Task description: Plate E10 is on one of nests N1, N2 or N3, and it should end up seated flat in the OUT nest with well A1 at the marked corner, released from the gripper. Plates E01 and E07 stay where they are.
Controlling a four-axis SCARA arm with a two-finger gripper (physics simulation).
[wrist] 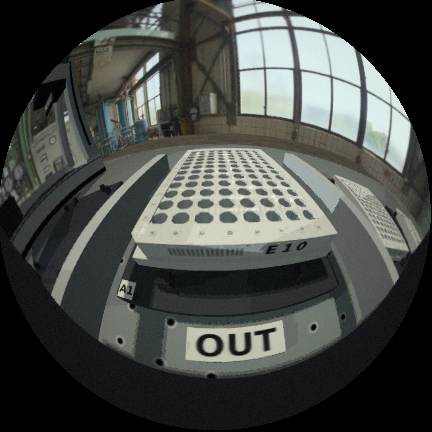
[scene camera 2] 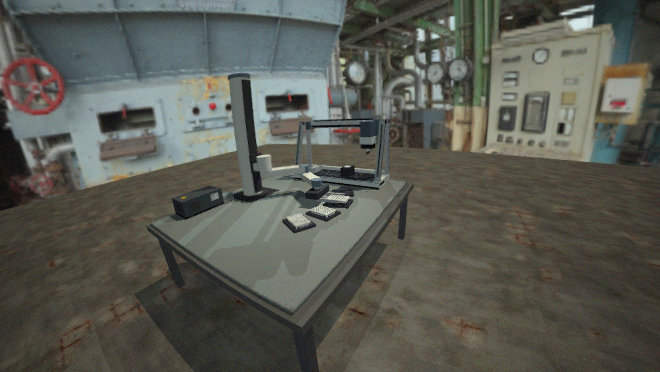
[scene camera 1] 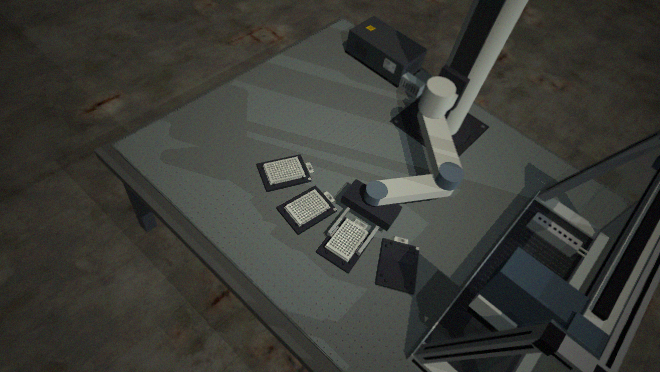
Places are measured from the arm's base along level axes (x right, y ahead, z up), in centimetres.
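Pixels of known places: gripper, fingertip midpoint: [wrist: 226, 159] [scene camera 2: 341, 198] [scene camera 1: 343, 243]; arm's base, origin of the base link: [scene camera 2: 253, 194].
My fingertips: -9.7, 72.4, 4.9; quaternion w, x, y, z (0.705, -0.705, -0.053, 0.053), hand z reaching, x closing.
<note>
For each thing: its middle in the pictures, then the offset to it from my fingertips, as dx, dy, dz. "spot": a spot on its surface instead.
- Plate E10, body centre: [wrist: 229, 176] [scene camera 1: 347, 239] [scene camera 2: 337, 198] +0.4, -2.3, -0.5
- OUT nest, body centre: [wrist: 226, 198] [scene camera 1: 346, 243] [scene camera 2: 338, 201] +0.2, -2.1, -2.6
- A1 tag, surface spot: [wrist: 126, 289] spot: -3.9, -10.5, -2.4
- dark box, surface spot: [scene camera 1: 385, 47] spot: +47.3, -79.3, +7.8
- neighbouring plate, surface spot: [wrist: 371, 210] spot: +15.8, -3.3, -1.1
Plate E10 [scene camera 1: 346, 240] [scene camera 2: 338, 199] [wrist: 229, 233] is white and held roughly level between the two long fingers of my gripper [scene camera 1: 351, 233] [wrist: 226, 159]. My gripper is shut on it. In the wrist view a dark gap shows between the plate's near edge and the OUT nest [scene camera 1: 348, 268] [wrist: 240, 301], so the plate is a little above the nest. The A1 tag [wrist: 126, 289] is at the nest's near left corner. Well A1 on the plate cannot be read. Two other white plates [scene camera 1: 307, 206] [scene camera 1: 283, 170] lie on their own dark nests; their labels are not readable.
A nest without a plate [scene camera 1: 397, 266] is on the other side of the OUT nest. A gantry frame [scene camera 1: 480, 340] [scene camera 2: 345, 123] stands beyond it. A dark box [scene camera 1: 385, 47] [scene camera 2: 198, 201] is near the arm's column [scene camera 2: 242, 135]. A neighbouring plate [wrist: 371, 210] is close outside the right finger.
</note>
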